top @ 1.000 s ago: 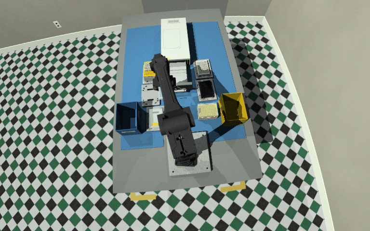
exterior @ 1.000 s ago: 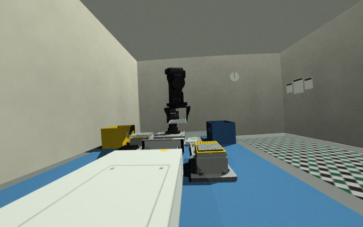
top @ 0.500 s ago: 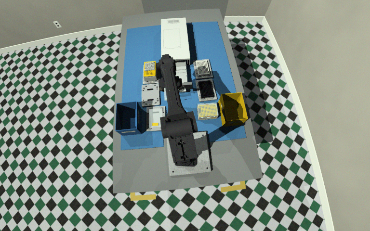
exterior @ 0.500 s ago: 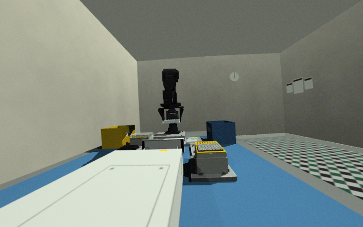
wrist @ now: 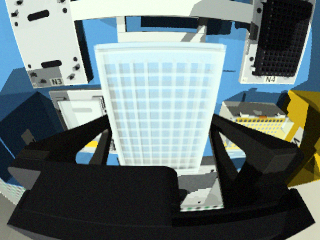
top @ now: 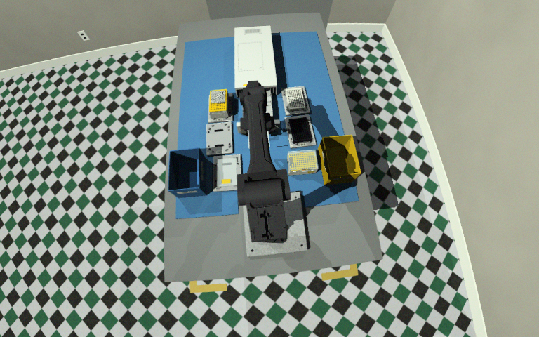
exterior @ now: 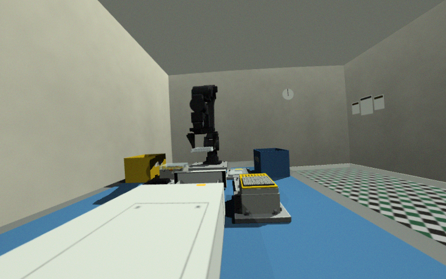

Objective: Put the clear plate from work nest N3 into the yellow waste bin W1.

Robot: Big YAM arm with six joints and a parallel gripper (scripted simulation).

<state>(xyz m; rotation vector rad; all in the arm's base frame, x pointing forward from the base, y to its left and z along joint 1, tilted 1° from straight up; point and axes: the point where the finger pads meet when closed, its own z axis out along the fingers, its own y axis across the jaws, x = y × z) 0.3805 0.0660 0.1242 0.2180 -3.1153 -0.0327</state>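
The yellow waste bin W1 lies 7 cm behind my hand, 35 cm to the right of it and 11 cm below it. From my hand the other things lie so: lidded plate (13 cm behind, 14 cm to the left, 13 cm below); then clear plate (right at my hand); then drawer (21 cm ahead, 2 cm to the left, 11 cm below).
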